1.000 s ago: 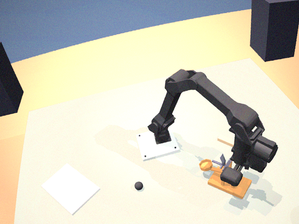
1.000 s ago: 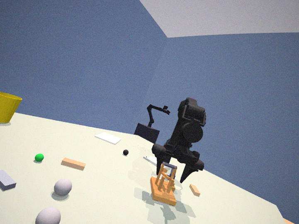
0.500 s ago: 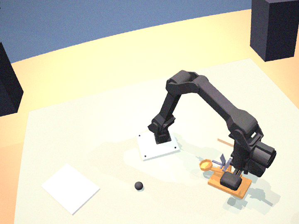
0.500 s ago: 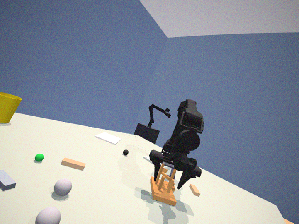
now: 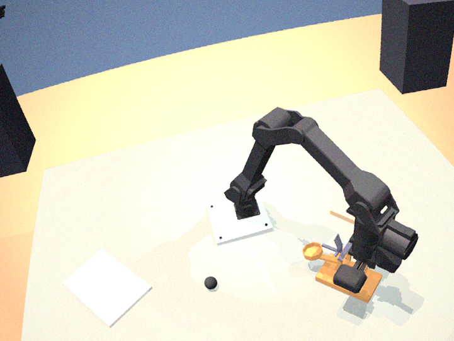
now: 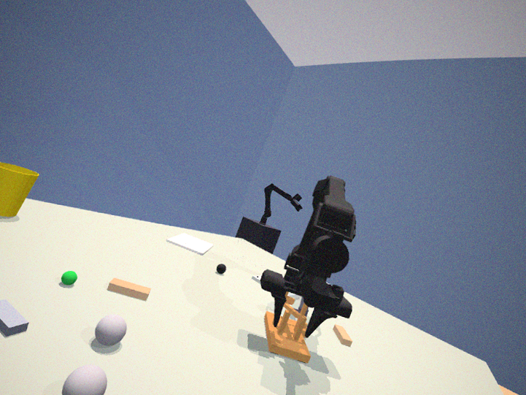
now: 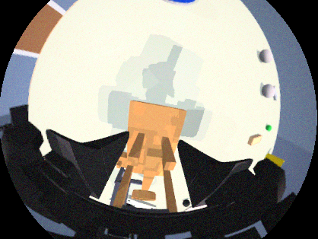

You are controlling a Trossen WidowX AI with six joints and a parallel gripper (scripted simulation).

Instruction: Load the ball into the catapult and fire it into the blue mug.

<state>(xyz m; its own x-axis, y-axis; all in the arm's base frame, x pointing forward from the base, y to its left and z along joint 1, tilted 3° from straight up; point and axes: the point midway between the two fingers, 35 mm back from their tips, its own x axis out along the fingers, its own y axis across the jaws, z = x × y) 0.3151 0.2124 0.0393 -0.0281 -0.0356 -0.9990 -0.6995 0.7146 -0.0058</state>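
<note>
Right now my gripper tip is 9 cm past the dark ball, 34 cm to the left of it and 2 cm above it. Round my gripper tip: blue mug 20 cm ahead, 21 cm to the left; then green ball 34 cm ahead, 26 cm to the right, 2 cm below; then orange wooden catapult 6 cm behind, 4 cm to the right, 2 cm above.
</note>
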